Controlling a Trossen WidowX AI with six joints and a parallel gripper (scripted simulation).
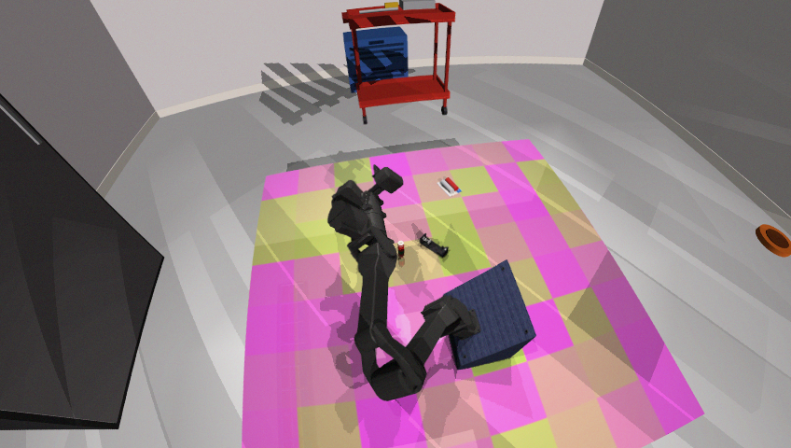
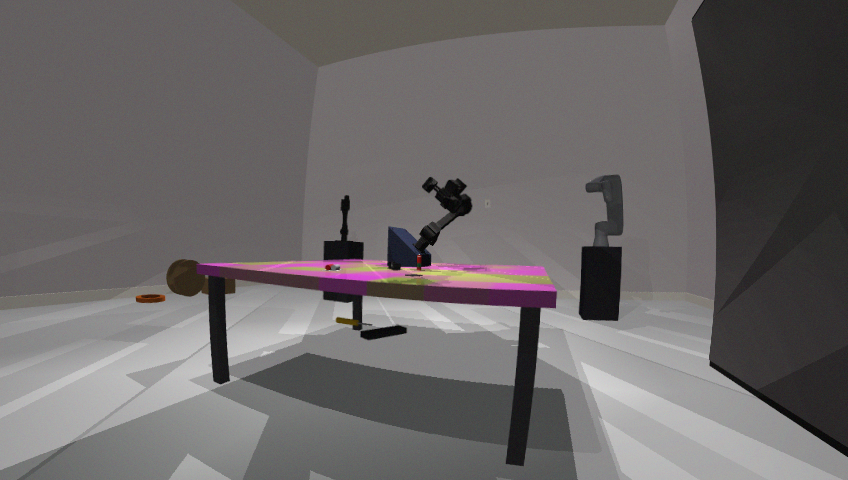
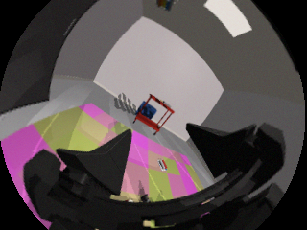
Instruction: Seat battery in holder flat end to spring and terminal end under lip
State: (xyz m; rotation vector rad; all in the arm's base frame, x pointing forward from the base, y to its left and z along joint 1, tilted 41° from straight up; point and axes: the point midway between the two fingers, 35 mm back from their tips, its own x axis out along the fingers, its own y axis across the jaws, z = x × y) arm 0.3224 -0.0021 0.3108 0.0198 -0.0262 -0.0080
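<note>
Now: the battery 290 mm below my gripper tip, 80 mm to the right of it and 50 mm behind it. The rest, counted from my gripper tip: dark flat piece 320 mm below, 220 mm ahead.
</note>
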